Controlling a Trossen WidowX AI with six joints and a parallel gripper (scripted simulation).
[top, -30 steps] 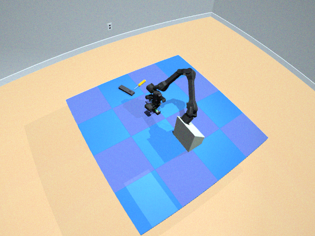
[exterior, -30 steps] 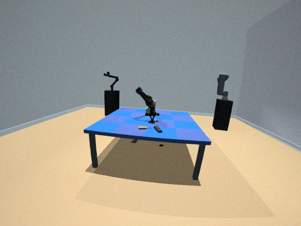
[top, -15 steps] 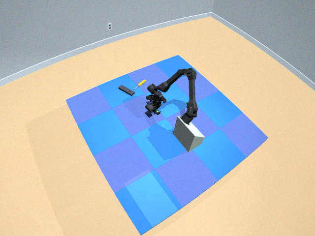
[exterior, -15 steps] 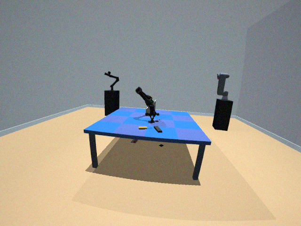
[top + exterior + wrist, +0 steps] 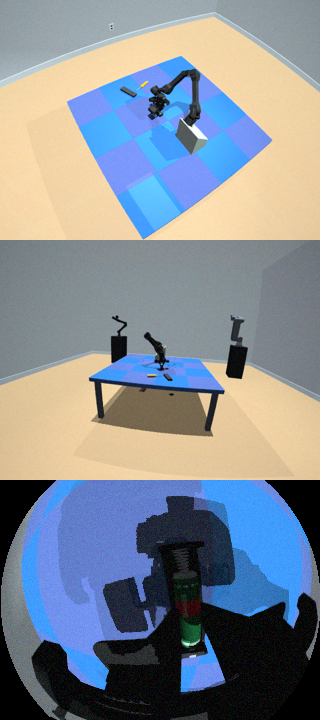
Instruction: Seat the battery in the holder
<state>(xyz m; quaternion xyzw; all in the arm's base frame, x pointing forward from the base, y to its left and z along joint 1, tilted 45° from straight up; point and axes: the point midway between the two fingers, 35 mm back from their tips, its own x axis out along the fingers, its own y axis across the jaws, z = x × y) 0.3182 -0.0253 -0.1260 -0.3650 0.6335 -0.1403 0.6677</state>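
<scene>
My gripper tip is 10 mm below the battery. From my gripper tip the other things lie so: black remote 320 mm ahead, 140 mm to the left, 10 mm above; yellow-handled screwdriver 330 mm ahead, 10 mm to the left.
</scene>
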